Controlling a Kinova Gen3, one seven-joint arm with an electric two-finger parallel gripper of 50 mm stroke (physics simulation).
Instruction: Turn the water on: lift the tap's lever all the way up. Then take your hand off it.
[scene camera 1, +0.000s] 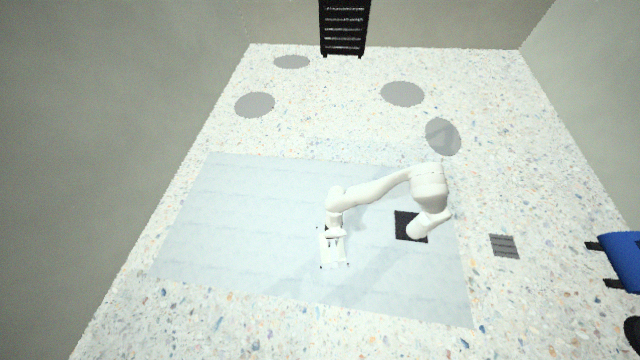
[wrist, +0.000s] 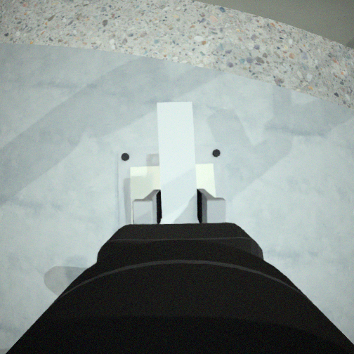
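Seen in the pictures: gripper, fingertip midpoint: (scene camera 1: 332, 245); arm's base, link origin: (scene camera 1: 414, 231).
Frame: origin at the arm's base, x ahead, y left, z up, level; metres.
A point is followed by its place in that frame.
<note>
The tap's lever (wrist: 176, 145) is a long, flat white bar in the middle of the wrist view, reaching out past the fingertips. Below it are a cream block (wrist: 205, 175) and a pale base plate (wrist: 206, 156) with black dots at its corners. My gripper (wrist: 178, 200) (scene camera 1: 333, 244) @(z 0.129, x 0.424, y 0.216 m) is shut on the lever, with one dark finger pad against each side of the bar. The near end of the lever is hidden by the gripper's body. In the scene view the tap (scene camera 1: 325, 254) @(z 0.002, x 0.455, y 0.246 m) is small and pale under the gripper, and the lever's tilt cannot be told.
The tap stands on a pale blue-grey surface (scene camera 1: 240, 215) @(z -0.011, x 1.018, y 0.149 m), with the arm's base on a black square (scene camera 1: 402, 227) @(z 0.000, x 0.065, y -0.005 m) to its right. A grey slatted plate (scene camera 1: 504, 246) and a blue chair (scene camera 1: 620, 257) are farther right. A black slatted rack (scene camera 1: 324, 42) stands at the back.
</note>
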